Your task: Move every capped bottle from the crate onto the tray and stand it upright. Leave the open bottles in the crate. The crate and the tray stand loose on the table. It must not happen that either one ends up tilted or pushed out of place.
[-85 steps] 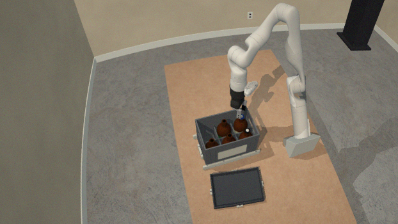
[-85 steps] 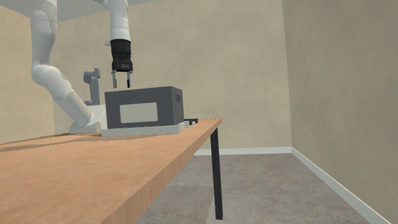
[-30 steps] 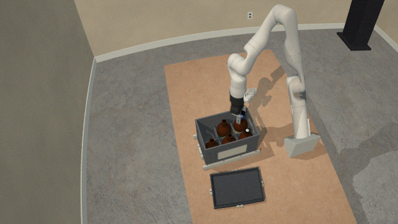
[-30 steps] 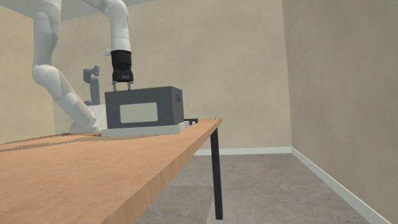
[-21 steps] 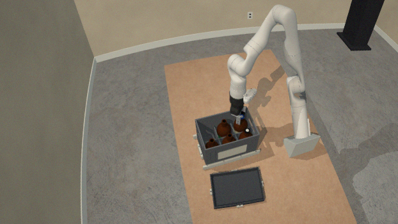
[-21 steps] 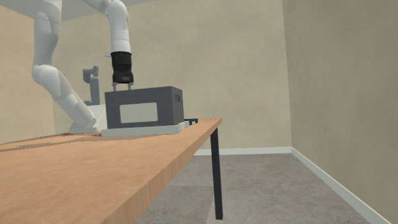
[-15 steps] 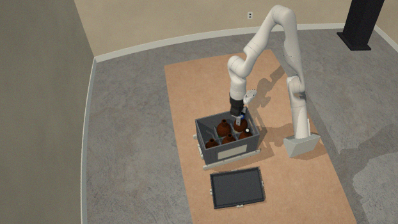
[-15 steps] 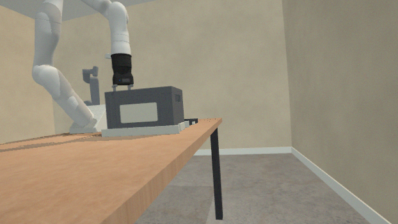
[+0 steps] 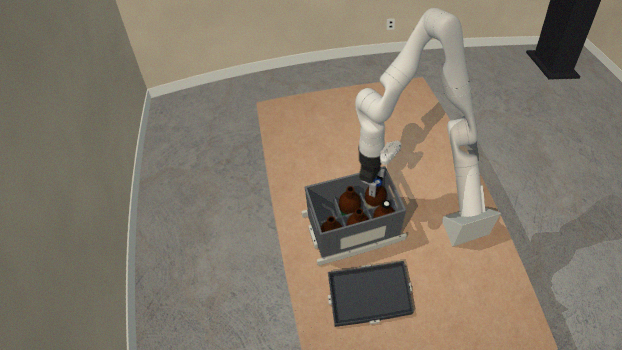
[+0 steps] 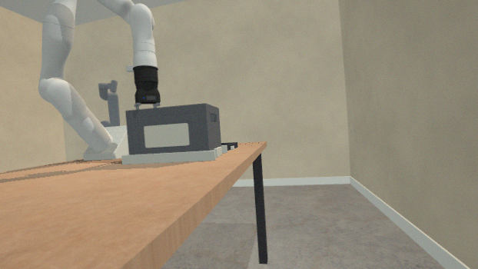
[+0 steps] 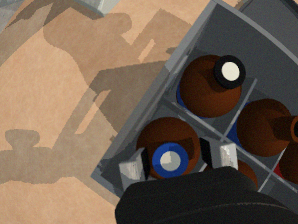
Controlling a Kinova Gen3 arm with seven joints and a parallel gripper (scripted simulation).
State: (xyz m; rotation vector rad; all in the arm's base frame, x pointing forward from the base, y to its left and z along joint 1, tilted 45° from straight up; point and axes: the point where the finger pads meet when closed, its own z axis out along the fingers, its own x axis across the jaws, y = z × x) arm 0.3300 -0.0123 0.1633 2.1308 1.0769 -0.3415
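The crate is 8 cm ahead of my hand, 6 cm to the left of it and 7 cm below it. Round my hand: dark tray (7 cm ahead, 32 cm to the left, 14 cm below).
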